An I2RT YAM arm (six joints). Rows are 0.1 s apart.
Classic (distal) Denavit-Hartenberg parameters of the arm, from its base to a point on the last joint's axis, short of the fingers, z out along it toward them. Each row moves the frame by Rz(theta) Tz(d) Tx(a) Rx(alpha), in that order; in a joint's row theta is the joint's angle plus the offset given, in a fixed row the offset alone. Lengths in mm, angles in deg.
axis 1: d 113.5  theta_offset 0  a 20  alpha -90
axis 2: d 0  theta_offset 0  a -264  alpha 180
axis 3: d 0  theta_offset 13.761  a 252.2  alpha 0
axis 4: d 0  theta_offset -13.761  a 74  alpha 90
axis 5: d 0  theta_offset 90  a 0  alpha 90
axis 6: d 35.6  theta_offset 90  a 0  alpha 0
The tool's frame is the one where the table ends.
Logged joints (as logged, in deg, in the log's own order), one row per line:
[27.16, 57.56, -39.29, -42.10, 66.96, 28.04]
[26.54, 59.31, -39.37, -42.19, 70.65, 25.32]
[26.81, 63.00, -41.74, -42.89, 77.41, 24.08]
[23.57, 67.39, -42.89, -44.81, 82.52, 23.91]
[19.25, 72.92, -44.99, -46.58, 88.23, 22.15]
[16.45, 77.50, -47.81, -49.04, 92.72, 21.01]
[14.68, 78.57, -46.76, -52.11, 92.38, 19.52]
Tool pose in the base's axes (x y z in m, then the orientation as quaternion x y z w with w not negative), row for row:
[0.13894, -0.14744, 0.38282, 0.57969, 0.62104, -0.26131, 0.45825]
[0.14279, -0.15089, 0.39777, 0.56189, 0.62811, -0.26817, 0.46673]
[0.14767, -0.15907, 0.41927, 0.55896, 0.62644, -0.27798, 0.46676]
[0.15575, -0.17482, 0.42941, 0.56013, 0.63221, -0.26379, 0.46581]
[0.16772, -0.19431, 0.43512, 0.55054, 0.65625, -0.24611, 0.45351]
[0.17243, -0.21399, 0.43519, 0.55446, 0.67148, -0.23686, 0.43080]
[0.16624, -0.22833, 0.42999, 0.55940, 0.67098, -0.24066, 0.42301]
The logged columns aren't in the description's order. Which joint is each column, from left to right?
Columns, left to right: axis 5, axis 2, axis 4, axis 1, axis 3, axis 6.
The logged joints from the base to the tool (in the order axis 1, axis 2, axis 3, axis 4, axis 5, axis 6), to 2 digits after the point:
[-42.10, 57.56, 66.96, -39.29, 27.16, 28.04]
[-42.19, 59.31, 70.65, -39.37, 26.54, 25.32]
[-42.89, 63.00, 77.41, -41.74, 26.81, 24.08]
[-44.81, 67.39, 82.52, -42.89, 23.57, 23.91]
[-46.58, 72.92, 88.23, -44.99, 19.25, 22.15]
[-49.04, 77.50, 92.72, -47.81, 16.45, 21.01]
[-52.11, 78.57, 92.38, -46.76, 14.68, 19.52]

